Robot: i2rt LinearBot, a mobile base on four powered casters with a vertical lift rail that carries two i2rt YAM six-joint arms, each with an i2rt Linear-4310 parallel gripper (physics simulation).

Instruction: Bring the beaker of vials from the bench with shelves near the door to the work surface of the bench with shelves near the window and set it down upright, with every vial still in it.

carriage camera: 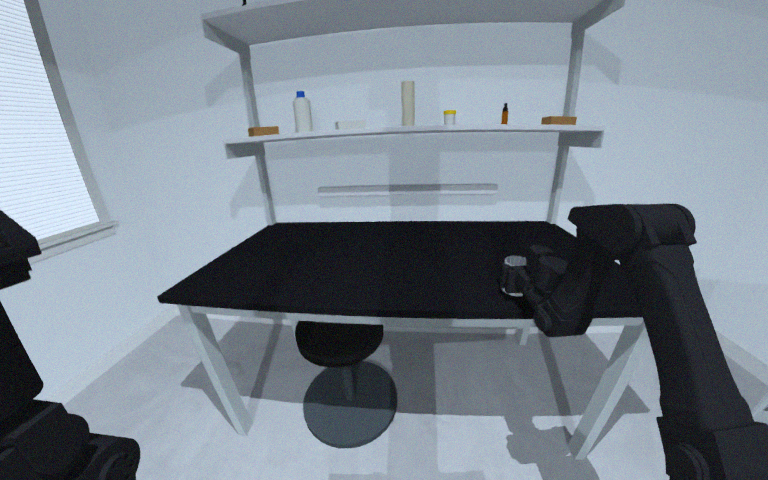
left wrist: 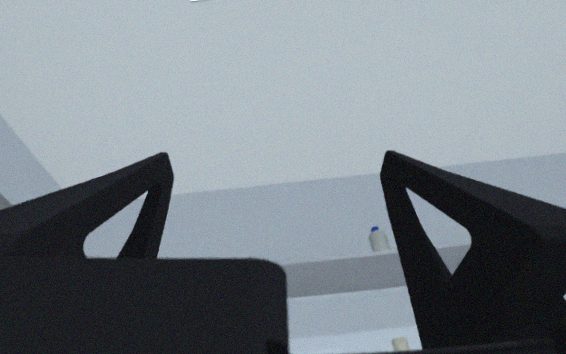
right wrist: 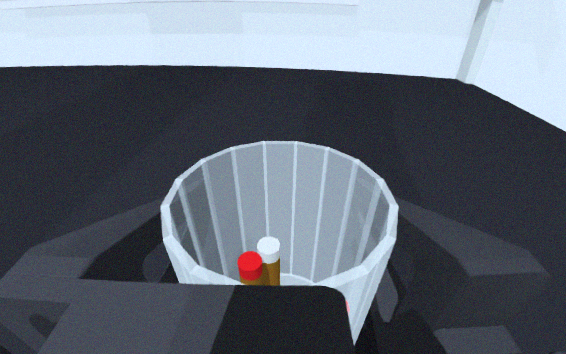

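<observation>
The clear beaker [carriage camera: 514, 276] [right wrist: 295, 200] is upright at the front right of the black work surface [carriage camera: 362, 266] [right wrist: 125, 110] of the bench beside the window; whether its base touches the surface I cannot tell. In the right wrist view a red-capped vial [right wrist: 250, 265] and a white-capped vial [right wrist: 268, 249] stand inside it, and a reddish spot shows through its lower right wall; the gripper body hides the rest of the inside. My right gripper [carriage camera: 516, 278] is shut on the beaker, with its fingers at either side. My left gripper [left wrist: 277, 163] is open and empty, raised away from the bench.
A white shelf [carriage camera: 373, 132] behind the work surface holds bottles, a tall beige cylinder [carriage camera: 407, 103], a yellow-lidded jar [carriage camera: 449, 117] and small boxes. Another shelf [carriage camera: 396, 16] is above it. A round stool [carriage camera: 339, 342] stands under the bench's front edge. The window [carriage camera: 42, 130] is at the left.
</observation>
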